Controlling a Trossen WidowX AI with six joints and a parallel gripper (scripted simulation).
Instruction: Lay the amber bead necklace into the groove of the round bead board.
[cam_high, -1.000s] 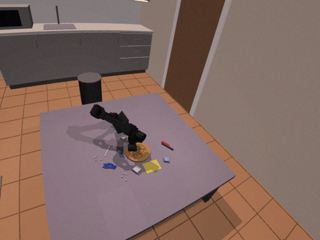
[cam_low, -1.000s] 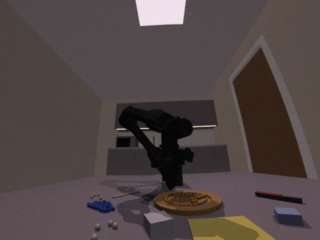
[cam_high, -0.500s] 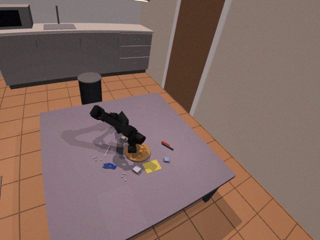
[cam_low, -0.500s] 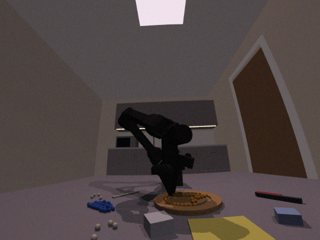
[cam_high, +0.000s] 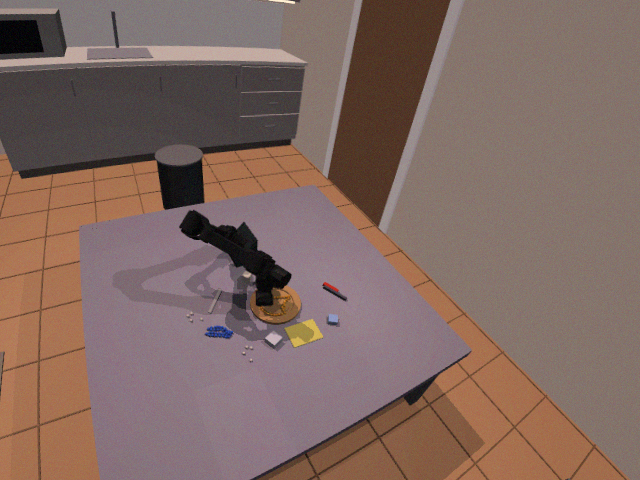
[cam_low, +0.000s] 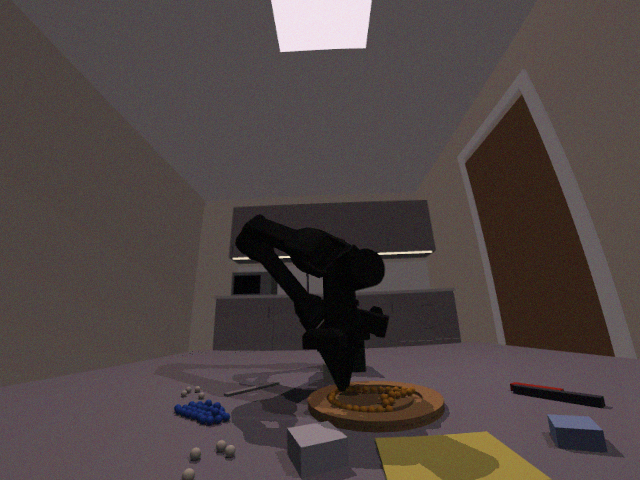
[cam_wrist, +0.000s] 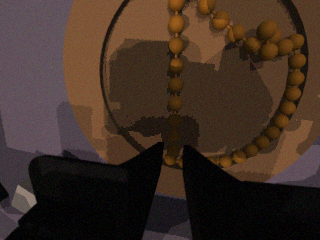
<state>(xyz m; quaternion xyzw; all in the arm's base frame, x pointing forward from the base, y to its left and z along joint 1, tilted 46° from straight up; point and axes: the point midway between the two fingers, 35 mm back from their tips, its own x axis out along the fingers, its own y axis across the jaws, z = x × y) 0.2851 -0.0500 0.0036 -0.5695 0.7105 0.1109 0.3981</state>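
My gripper tip is 40 mm to the right of the round wooden bead board, 30 mm short of it and 10 mm above it. From my gripper tip the other things lie so: grey block 180 mm ahead, 50 mm to the right; then yellow pad 200 mm ahead, 60 mm to the left, 10 mm below; then thin rod 160 mm to the right, 90 mm behind, 10 mm below.
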